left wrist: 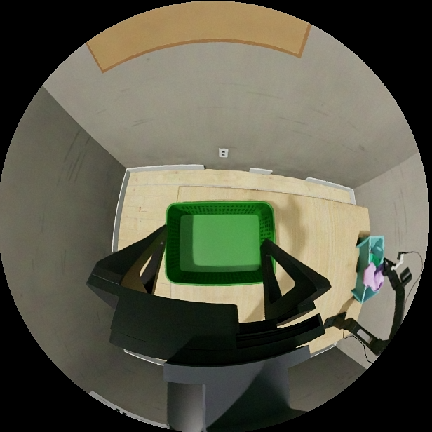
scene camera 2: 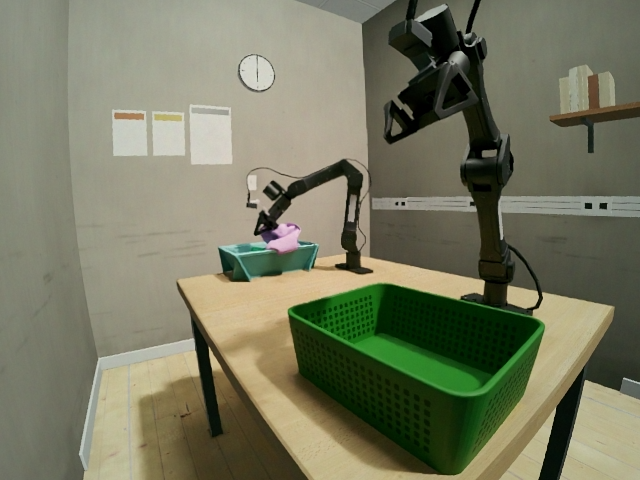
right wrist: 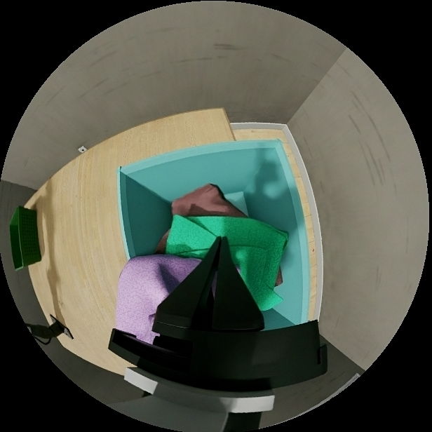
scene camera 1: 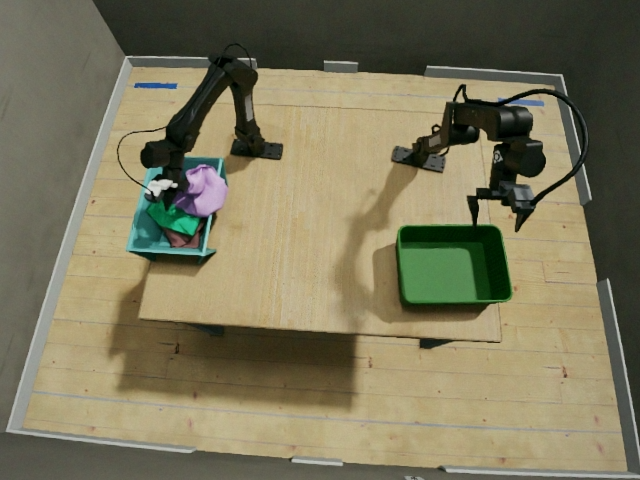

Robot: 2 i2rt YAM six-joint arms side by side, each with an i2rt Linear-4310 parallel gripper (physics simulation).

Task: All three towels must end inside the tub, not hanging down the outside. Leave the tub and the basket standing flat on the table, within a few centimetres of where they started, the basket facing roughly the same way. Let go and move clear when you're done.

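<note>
The teal tub (scene camera 1: 165, 252) (scene camera 2: 242, 263) stands at the table's left edge in scene camera 1. Inside, a brown towel (scene camera 1: 183, 238) (right wrist: 200, 202) lies partly under a green towel (scene camera 1: 175, 219) (right wrist: 260, 250). The purple towel (scene camera 1: 204, 191) (scene camera 2: 284, 241) (right wrist: 145, 285) is bunched at the tub's back and right, with part over the right rim. My right gripper (scene camera 1: 166, 207) (scene camera 2: 256, 233) (right wrist: 222, 240) is low over the tub, shut on the purple towel; the pinch is mostly hidden. My left gripper (scene camera 1: 496, 227) (scene camera 2: 413, 129) (left wrist: 217, 236) is open and empty, high above the basket.
The green perforated basket (scene camera 1: 452, 301) (scene camera 2: 372, 382) (left wrist: 220, 280) stands upright and empty near the table's right front corner in scene camera 1. The wooden table (scene camera 1: 289, 248) lies between basket and tub. A wall shelf (scene camera 2: 599, 114) with books is at the upper right in scene camera 2.
</note>
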